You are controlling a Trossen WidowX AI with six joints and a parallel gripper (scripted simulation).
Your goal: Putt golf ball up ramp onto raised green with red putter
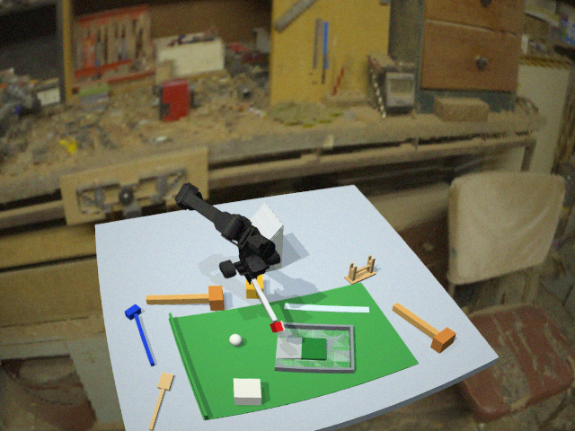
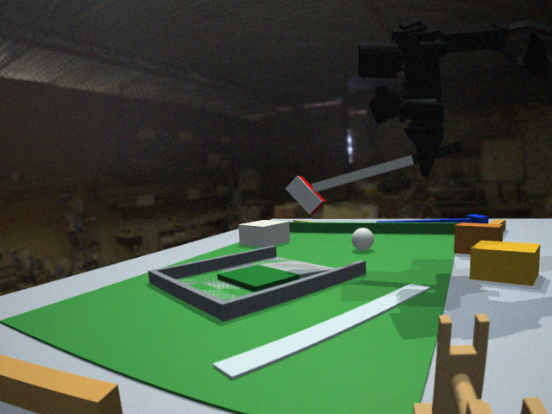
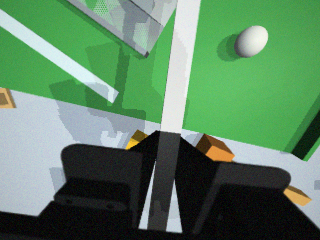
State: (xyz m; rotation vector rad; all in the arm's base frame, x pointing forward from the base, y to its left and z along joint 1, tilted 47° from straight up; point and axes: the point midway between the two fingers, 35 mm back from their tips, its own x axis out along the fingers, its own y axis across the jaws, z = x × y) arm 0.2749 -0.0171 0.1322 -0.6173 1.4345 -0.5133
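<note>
Right now my gripper tip is 90 mm short of the red putter, 10 mm to the right of it and 10 mm below it. Also, from my gripper tip: white strip (60 mm ahead, 250 mm to the left, 140 mm below); then yellow block (120 mm behind, 50 mm to the left, 120 mm below); then white golf ball (130 mm ahead, 100 mm to the right, 120 mm below).
</note>
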